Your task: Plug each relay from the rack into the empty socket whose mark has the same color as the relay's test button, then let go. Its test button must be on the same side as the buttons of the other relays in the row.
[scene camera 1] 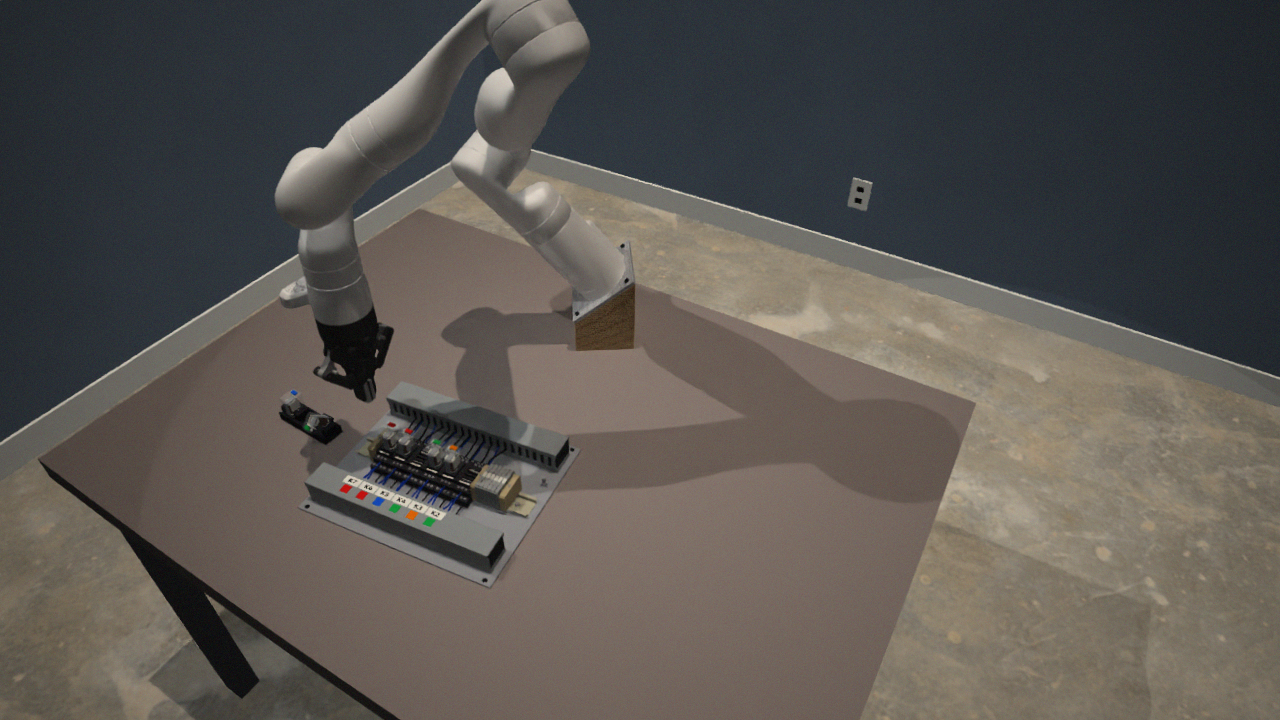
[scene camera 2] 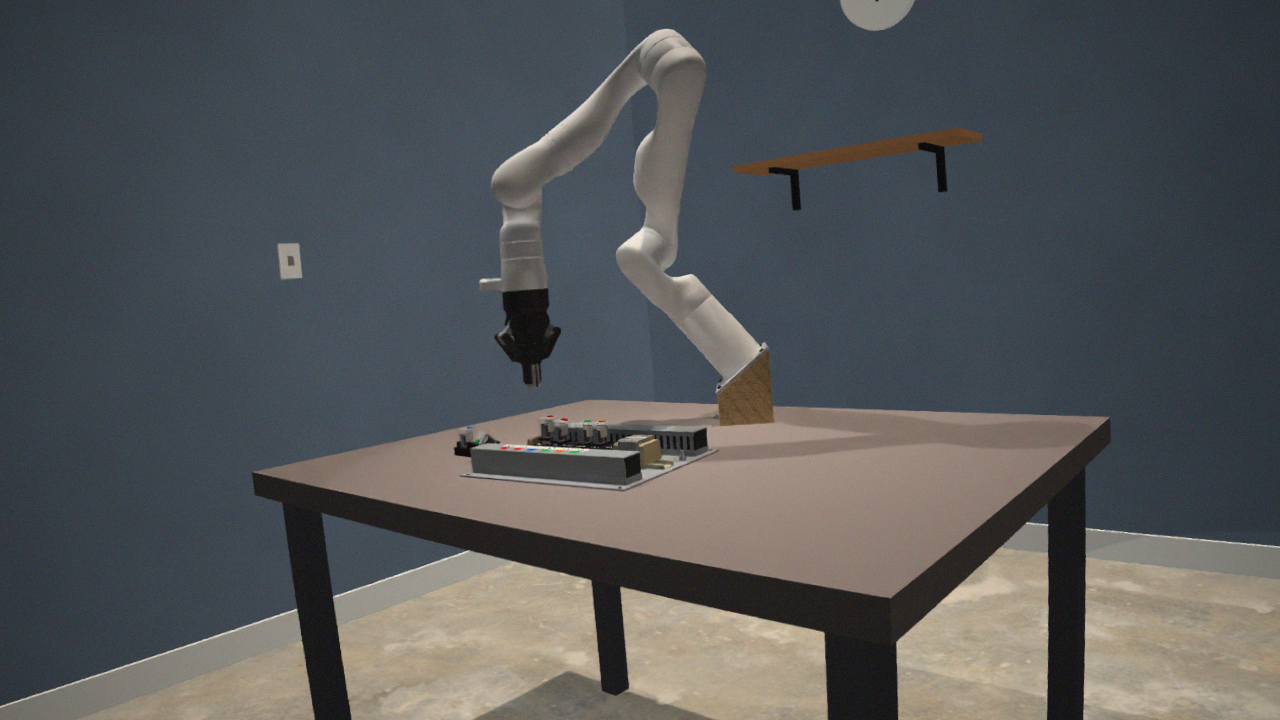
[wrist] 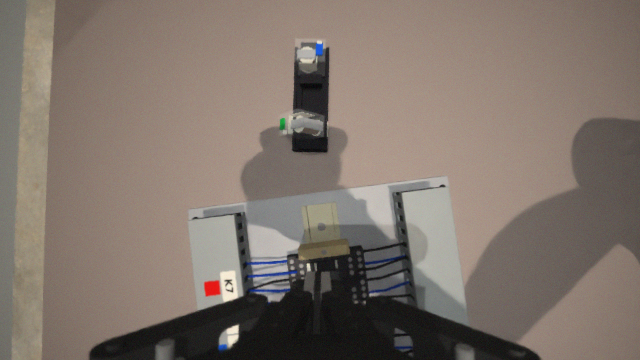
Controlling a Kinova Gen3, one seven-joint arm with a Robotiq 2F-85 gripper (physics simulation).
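Pixels of known places: gripper, between the fingertips: (scene camera 1: 367, 398) (scene camera 2: 533, 386) (wrist: 318, 288); arm's base, origin of its link: (scene camera 1: 603, 279) (scene camera 2: 743, 364).
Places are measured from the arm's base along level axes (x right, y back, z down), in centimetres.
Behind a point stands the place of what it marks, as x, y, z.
Note:
A relay with a blue test button (scene camera 1: 290, 402) {38.9, -37.8, 6.4} (scene camera 2: 466, 434) {38.8, -37.8, 7.0} (wrist: 308, 57) {39.0, -37.1, 6.2} stands at the far end of the black rack (scene camera 1: 331, 434) {32.0, -38.6, 10.5} (wrist: 311, 146) {31.5, -38.7, 8.6}. A relay with a green button (scene camera 1: 317, 420) {32.7, -39.8, 6.6} (wrist: 307, 125) {33.2, -38.6, 6.8} leans over at the rack's board end, its button out to the left in the wrist view. On the grey board (scene camera 1: 514, 528) {-2.4, -46.4, 10.6} (wrist: 280, 215) {25.7, -43.5, 10.6}, relays stand at K7, K6, K4 and K3, their buttons toward the rear duct. The sockets at K5, marked blue, and K2, marked green, are empty. My gripper (scene camera 1: 365, 391) {21.6, -40.3, -1.7} (scene camera 2: 532, 376) {21.6, -40.3, -1.7} (wrist: 318, 288) {21.6, -40.3, -1.7} is shut and empty, above the board's rack end.
A front duct (scene camera 1: 447, 537) {3.8, -53.1, 6.6} (scene camera 2: 554, 465) {10.3, -52.8, 8.4} with color marks and a rear duct (scene camera 1: 483, 425) {8.1, -32.9, 6.5} border the relay row. Beige terminal blocks (scene camera 1: 494, 486) {1.4, -43.6, 6.2} stand at the K2 end. The robot's wooden base block (scene camera 1: 605, 324) {-2.1, -5.5, 5.2} (scene camera 2: 747, 394) {-2.5, -5.4, 5.2} stands at the table's back.

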